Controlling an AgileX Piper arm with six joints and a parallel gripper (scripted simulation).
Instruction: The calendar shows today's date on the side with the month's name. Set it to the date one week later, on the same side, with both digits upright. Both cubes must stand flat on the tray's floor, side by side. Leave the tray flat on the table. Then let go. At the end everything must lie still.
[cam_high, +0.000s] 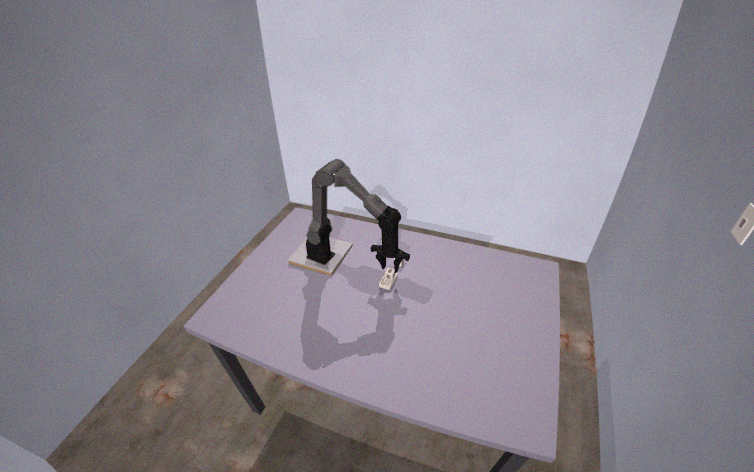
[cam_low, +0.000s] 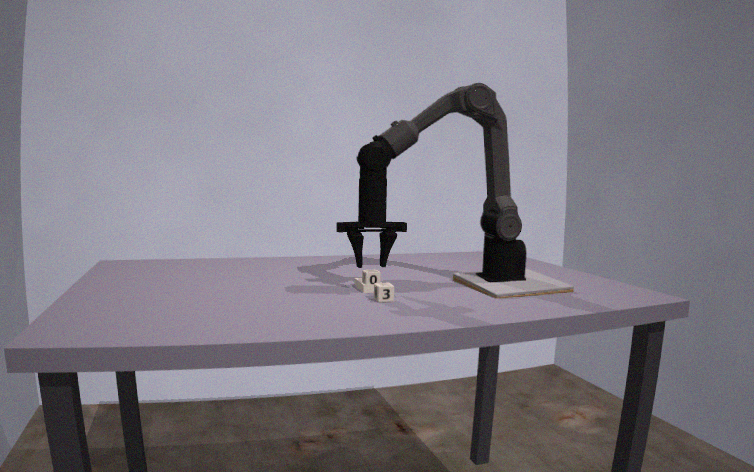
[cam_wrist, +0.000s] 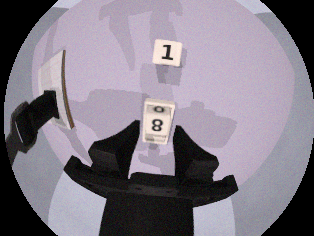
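Now: the cream cube 30 mm below my hand. From my hand the other things lie so: tray 50 mm below, 20 mm to the right.
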